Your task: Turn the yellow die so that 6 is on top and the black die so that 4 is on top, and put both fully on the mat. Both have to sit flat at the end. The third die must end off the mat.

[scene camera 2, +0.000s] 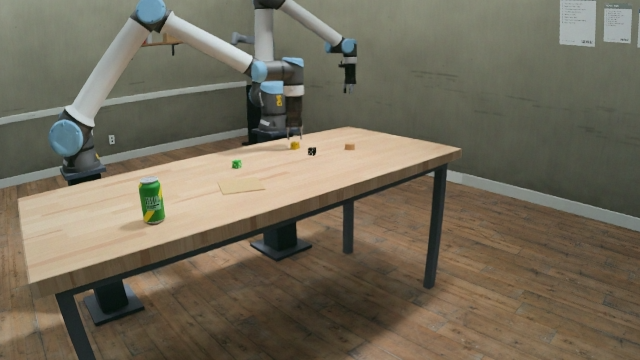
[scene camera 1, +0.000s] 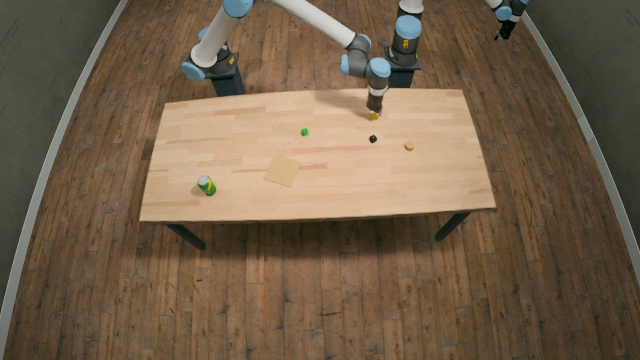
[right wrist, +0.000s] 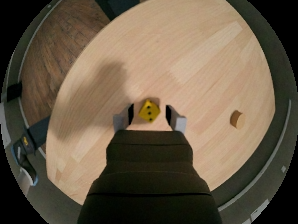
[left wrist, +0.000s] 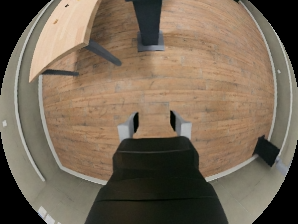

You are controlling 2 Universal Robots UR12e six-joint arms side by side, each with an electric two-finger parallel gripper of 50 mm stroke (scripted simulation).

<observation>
I see my left gripper (left wrist: 154,117), my right gripper (right wrist: 149,110) and a tan mat (scene camera 1: 282,170).
The right wrist view misses the tan mat, which is hidden by my right gripper. The left wrist view misses the tan mat: it is out of frame.
</observation>
